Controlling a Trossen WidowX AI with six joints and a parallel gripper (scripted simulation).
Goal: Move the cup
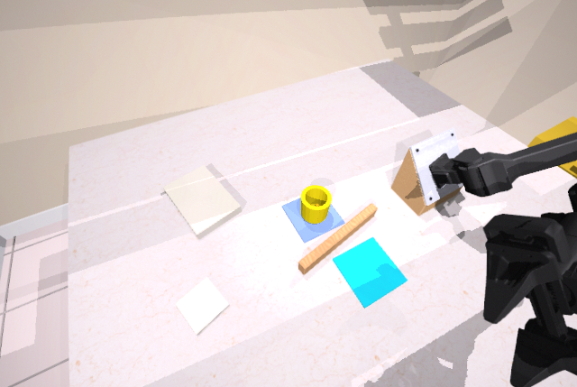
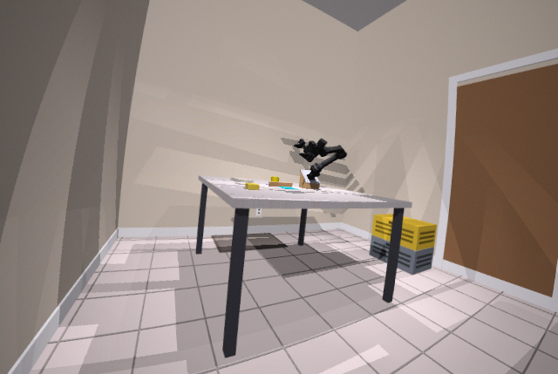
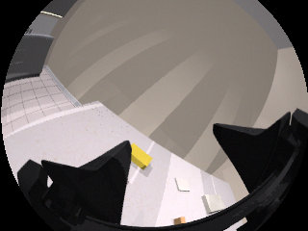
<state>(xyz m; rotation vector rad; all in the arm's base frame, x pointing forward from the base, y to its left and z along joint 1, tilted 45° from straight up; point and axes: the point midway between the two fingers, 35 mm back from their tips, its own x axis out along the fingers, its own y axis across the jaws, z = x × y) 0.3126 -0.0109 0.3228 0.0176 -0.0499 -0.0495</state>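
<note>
Now: the yellow cup 100 mm behind my gripper tip, 350 mm to the right of it and 250 mm below it. Round my gripper tip: cyan pad 100 mm behind, 170 mm to the right, 290 mm below; then wooden bar 90 mm behind, 260 mm to the right, 280 mm below.
</note>
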